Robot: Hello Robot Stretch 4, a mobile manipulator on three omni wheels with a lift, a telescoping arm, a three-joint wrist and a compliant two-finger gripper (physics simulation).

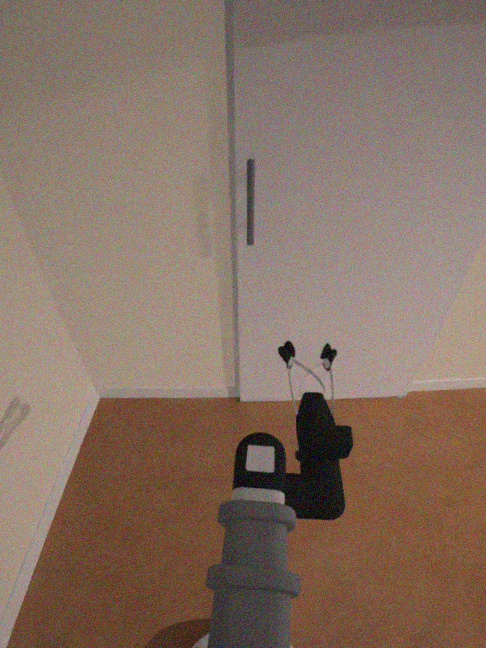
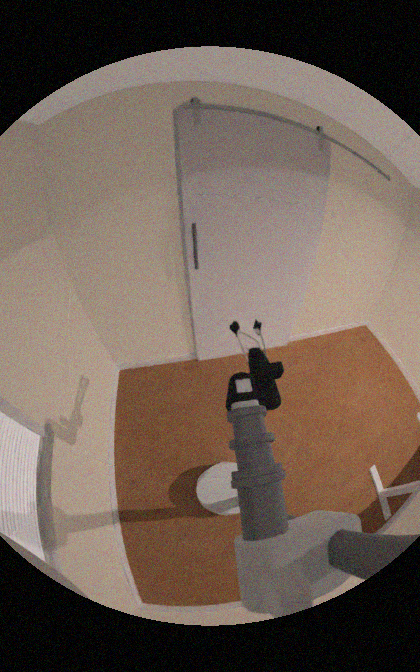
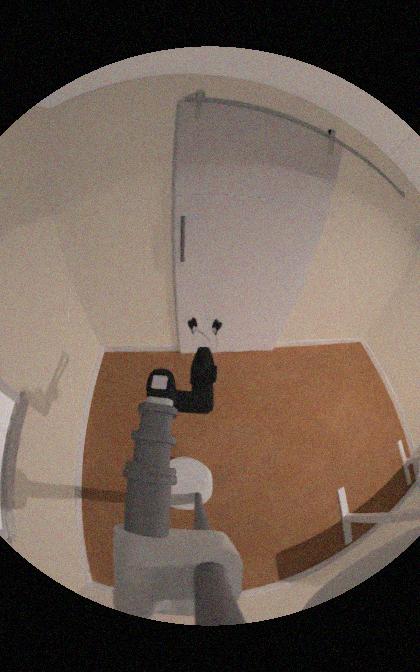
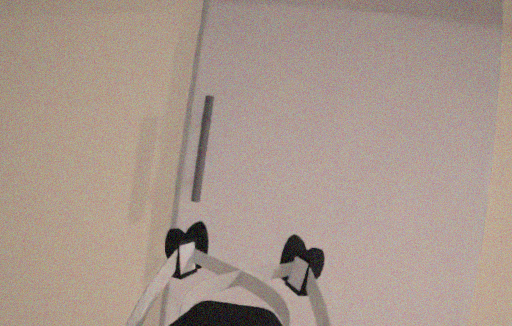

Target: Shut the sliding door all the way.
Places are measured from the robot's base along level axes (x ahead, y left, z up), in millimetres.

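Pixels of known places: gripper, fingertip midpoint: [image 1: 306,345] [image 2: 244,321] [image 3: 204,319] [image 4: 245,246]; robot's base at its link origin: [image 2: 225,487] [image 3: 184,482].
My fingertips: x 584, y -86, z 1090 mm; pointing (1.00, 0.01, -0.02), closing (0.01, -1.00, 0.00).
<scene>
Ahead of a thing's pixels: the offset from my fingertips to its middle. "pt": to the spot under its first point. Level surfaces: height alone.
The pale sliding door @[pt dy -218, dx +724, dz +164 mm] [image 1: 355,183] [image 2: 250,225] [image 3: 245,225] [image 4: 350,125] hangs from a dark rail @[pt dy -372, dx +756, dz +1055 mm] [image 2: 275,117] [image 3: 280,115], at the rail's left end. Its upright dark bar handle @[pt dy +164, dx +612, dz +114 mm] [image 1: 250,201] [image 2: 195,246] [image 3: 182,238] [image 4: 202,149] is near the door's left edge. My gripper [image 1: 307,355] [image 2: 246,327] [image 3: 205,325] [image 4: 245,246] is open and empty, its two fingertips well apart. It is held out in front of the door, lower than the handle and to the right of it, apart from both. No opening shows beside the door.
Cream wall lies on both sides of the door, and a side wall [image 1: 31,324] stands at the left. A white round base [image 2: 215,487] [image 3: 192,482] is on the brown floor @[dz -1117 mm] [image 1: 408,497] under the arm. White legs of furniture [image 2: 382,492] [image 3: 345,517] show at the lower right.
</scene>
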